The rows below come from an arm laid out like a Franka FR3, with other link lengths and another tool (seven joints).
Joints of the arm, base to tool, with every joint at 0 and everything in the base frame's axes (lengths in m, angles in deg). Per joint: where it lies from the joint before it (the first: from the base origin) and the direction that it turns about. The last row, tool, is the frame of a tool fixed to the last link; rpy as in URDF.
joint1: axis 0 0 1 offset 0 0 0.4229
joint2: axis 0 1 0 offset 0 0 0
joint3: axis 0 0 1 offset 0 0 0.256
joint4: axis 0 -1 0 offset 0.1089 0 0
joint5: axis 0 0 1 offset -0.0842 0 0.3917
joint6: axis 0 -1 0 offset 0 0 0
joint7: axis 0 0 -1 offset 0.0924 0 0
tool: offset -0.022 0.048 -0.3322 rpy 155.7 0 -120.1
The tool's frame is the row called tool.
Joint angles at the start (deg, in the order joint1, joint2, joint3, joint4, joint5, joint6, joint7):
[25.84, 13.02, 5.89, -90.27, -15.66, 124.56, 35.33]
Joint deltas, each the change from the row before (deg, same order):
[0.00, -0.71, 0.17, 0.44, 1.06, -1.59, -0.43]
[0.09, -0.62, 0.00, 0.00, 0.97, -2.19, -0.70]
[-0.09, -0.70, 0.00, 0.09, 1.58, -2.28, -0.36]
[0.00, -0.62, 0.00, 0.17, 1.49, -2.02, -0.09]
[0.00, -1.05, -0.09, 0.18, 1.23, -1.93, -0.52]
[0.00, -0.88, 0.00, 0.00, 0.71, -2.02, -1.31]
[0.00, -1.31, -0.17, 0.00, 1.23, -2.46, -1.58]
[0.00, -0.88, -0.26, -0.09, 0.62, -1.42, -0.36]
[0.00, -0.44, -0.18, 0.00, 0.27, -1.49, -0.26]
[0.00, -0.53, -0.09, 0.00, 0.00, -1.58, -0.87]
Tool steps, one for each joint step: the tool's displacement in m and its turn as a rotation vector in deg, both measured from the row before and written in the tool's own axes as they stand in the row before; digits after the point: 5 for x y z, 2 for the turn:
[-0.00008, 0.00686, -0.00830, -0.86, -0.02, 0.25]
[0.00711, 0.00823, -0.00137, -1.32, 1.09, 0.30]
[0.00641, 0.00877, -0.00291, -1.74, 0.52, 0.92]
[0.00422, 0.00927, -0.00305, -1.62, 0.25, 0.89]
[0.00402, 0.00847, -0.00885, -1.12, 0.15, 0.32]
[0.00736, 0.00839, -0.00462, -0.99, 1.11, -0.53]
[0.00857, 0.01103, -0.00837, -1.36, 0.91, -0.53]
[0.00602, 0.00486, -0.00585, -0.67, 0.30, 0.30]
[0.00721, 0.00344, -0.00137, -0.66, 0.77, 0.38]
[0.00823, 0.00402, -0.00196, -0.47, 1.18, -0.28]

